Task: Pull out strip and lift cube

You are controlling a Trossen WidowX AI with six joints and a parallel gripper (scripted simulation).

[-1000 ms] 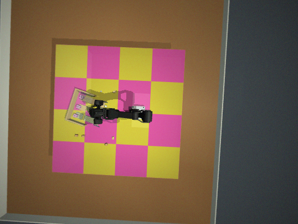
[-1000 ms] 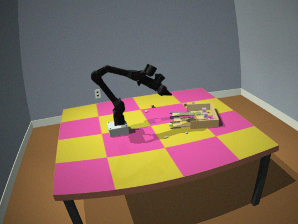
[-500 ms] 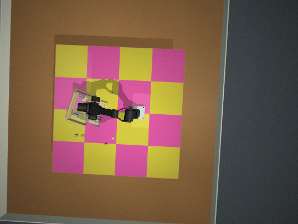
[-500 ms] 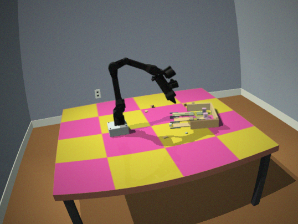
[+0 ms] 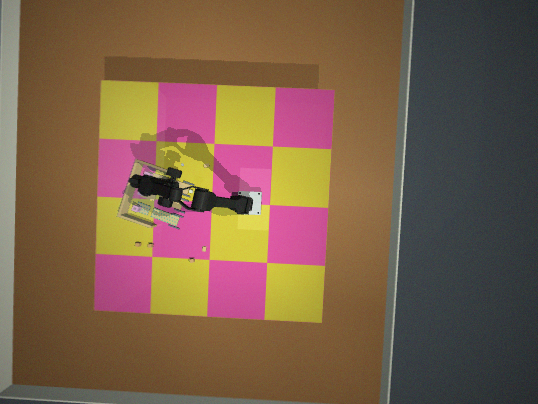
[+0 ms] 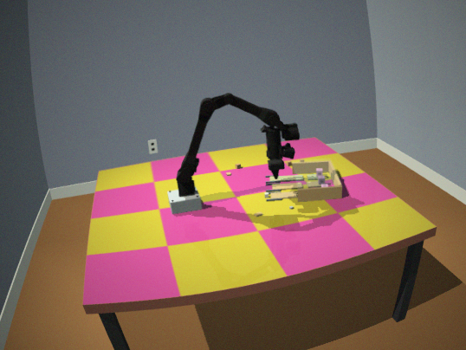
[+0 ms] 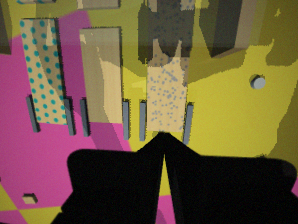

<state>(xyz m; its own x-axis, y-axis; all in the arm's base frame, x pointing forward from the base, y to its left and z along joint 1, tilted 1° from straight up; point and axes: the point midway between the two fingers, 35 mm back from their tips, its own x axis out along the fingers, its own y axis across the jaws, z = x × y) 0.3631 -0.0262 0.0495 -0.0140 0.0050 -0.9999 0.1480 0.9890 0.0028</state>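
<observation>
Now: gripper tip 30 mm short of the grey peg, 130 mm to the left of it and 70 mm above it.
</observation>
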